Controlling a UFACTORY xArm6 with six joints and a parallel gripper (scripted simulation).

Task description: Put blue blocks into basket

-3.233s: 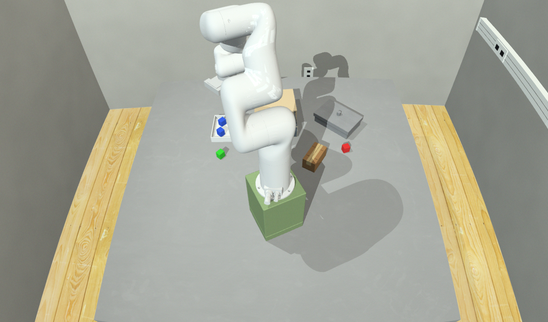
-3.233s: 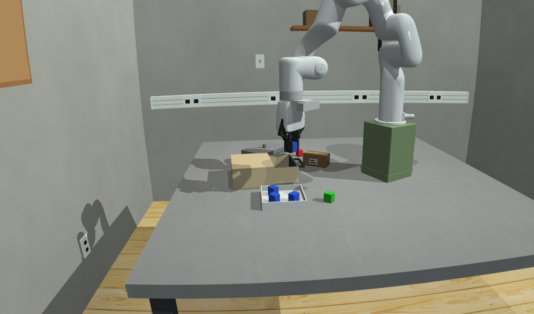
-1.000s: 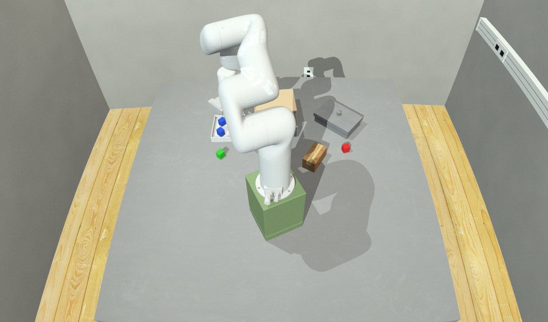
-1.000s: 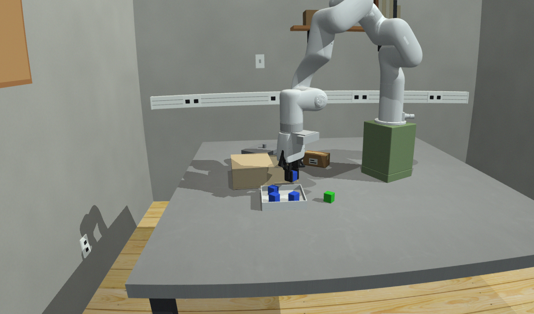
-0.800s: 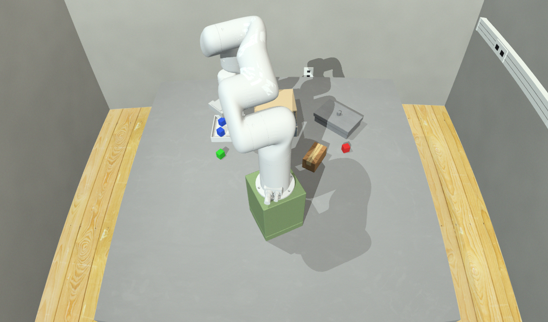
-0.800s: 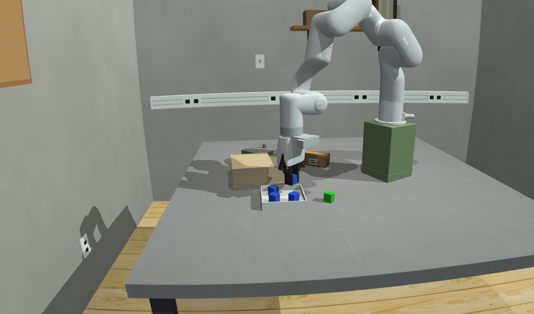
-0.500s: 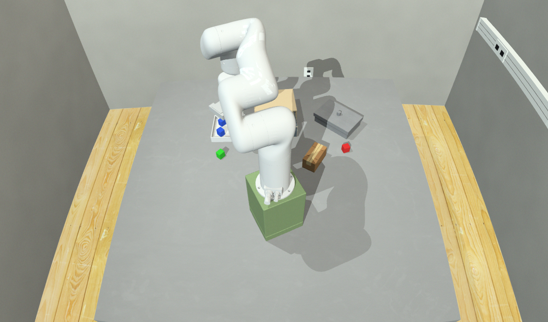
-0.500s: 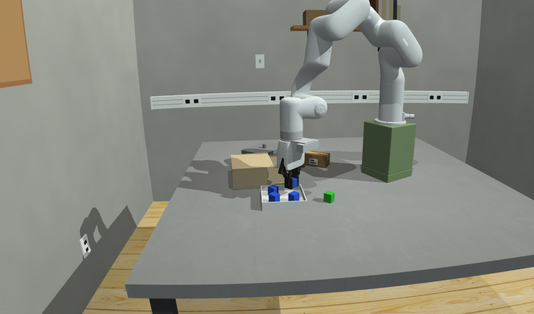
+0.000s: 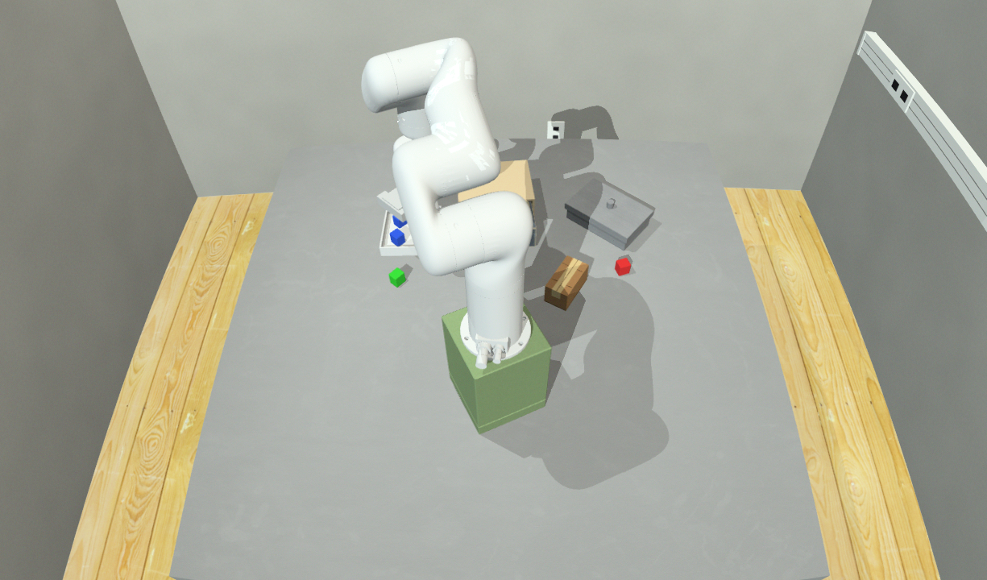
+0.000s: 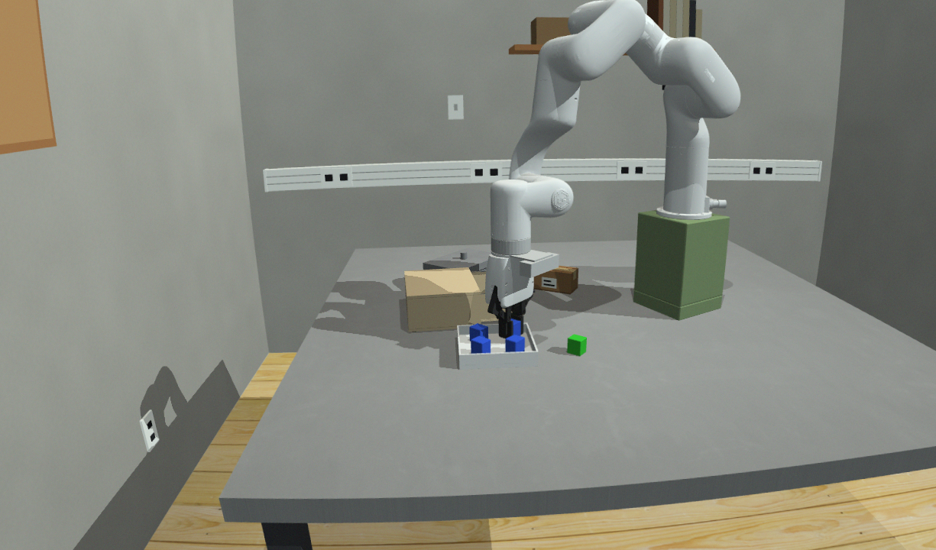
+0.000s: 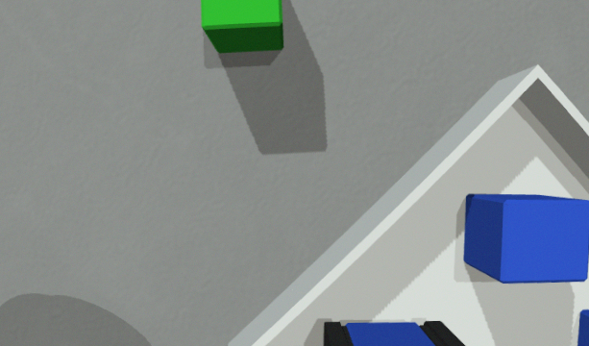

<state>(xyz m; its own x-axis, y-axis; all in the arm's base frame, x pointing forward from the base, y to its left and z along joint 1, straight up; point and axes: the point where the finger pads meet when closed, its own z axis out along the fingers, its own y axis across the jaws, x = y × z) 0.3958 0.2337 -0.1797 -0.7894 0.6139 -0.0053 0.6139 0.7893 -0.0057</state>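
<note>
The white basket lies 3 cm ahead of my hand, 4 cm to the left of it and 3 cm below it. Round my hand: light wooden cabinet: 11 cm ahead, 17 cm to the right; brown cardboard box: 11 cm behind, 36 cm to the right; dark metal box: 13 cm ahead, 46 cm to the right, 1 cm below.
</note>
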